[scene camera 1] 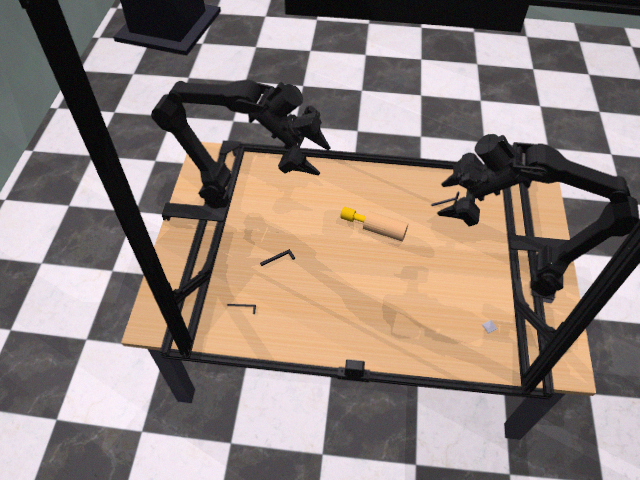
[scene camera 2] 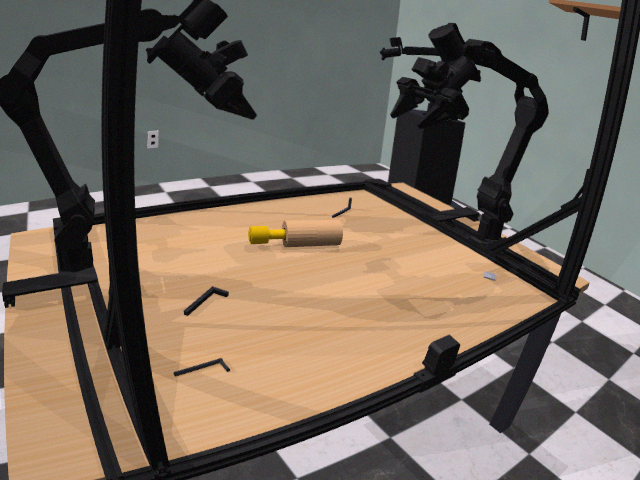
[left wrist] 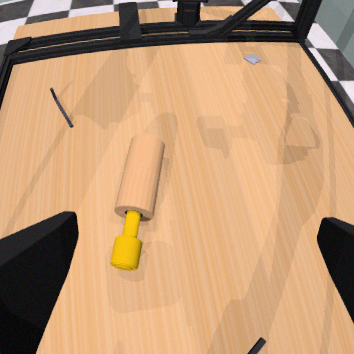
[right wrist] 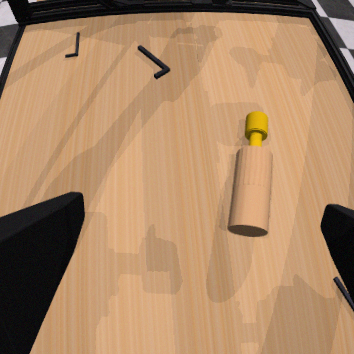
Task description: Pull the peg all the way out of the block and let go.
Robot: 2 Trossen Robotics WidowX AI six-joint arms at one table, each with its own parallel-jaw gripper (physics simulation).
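Frame: origin at the left arm's base, x ahead, y left, z up, level; millimetres.
Seen in the pictures: left gripper, fingertip midpoint: (scene camera 1: 324, 161) (scene camera 2: 248, 113) (left wrist: 202, 227); right gripper, fingertip midpoint: (scene camera 1: 440, 199) (scene camera 2: 404, 121) (right wrist: 207, 211); left arm's base, origin of the base link: (scene camera 1: 216, 202) (scene camera 2: 75, 267); right arm's base, origin of the base link: (scene camera 1: 542, 288) (scene camera 2: 488, 236) (left wrist: 187, 19).
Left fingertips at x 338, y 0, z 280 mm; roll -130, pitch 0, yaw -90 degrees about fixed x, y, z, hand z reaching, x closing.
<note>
Pixels of each thing's middle, then the offset from my left fingertips to it.
- yellow peg, body centre: (left wrist: 131, 222) (right wrist: 254, 147) (scene camera 2: 278, 234) (scene camera 1: 361, 218) dy +62, dx +100, dz -272 mm
- tan cylindrical block, body centre: (right wrist: 251, 190) (left wrist: 140, 176) (scene camera 2: 312, 233) (scene camera 1: 385, 226) dy +54, dx +173, dz -271 mm
- third key, body centre: (left wrist: 60, 106) (scene camera 2: 342, 207) (scene camera 1: 445, 198) dy +221, dx +325, dz -283 mm
- small pale tile, body centre: (scene camera 2: 490, 276) (left wrist: 252, 58) (scene camera 1: 489, 326) dy -172, dx +513, dz -298 mm
The yellow peg (scene camera 1: 347, 213) (scene camera 2: 258, 235) (left wrist: 126, 252) (right wrist: 257, 125) has a thick head and a thinner shaft. Its shaft end is in the hole of the tan cylindrical block (scene camera 1: 385, 227) (scene camera 2: 314, 233) (left wrist: 141, 175) (right wrist: 251, 192), which lies on its side on the table. The depth inside is hidden. My left gripper (scene camera 1: 323, 160) (left wrist: 202, 227) is open and empty, above the table, to the left of and behind the peg in scene camera 1. My right gripper (scene camera 1: 440, 198) (scene camera 2: 407, 120) (right wrist: 207, 211) is open and empty, raised to the right of the block.
Dark L-shaped keys lie front left, one (scene camera 1: 276, 257) (scene camera 2: 201, 299) behind another (scene camera 1: 241, 305) (scene camera 2: 201, 365). A third key (scene camera 1: 445, 200) (scene camera 2: 342, 208) (left wrist: 62, 107) lies behind the block. A small pale tile (scene camera 1: 489, 326) (scene camera 2: 489, 275) (left wrist: 252, 59) lies front right. Black rails edge the table.
</note>
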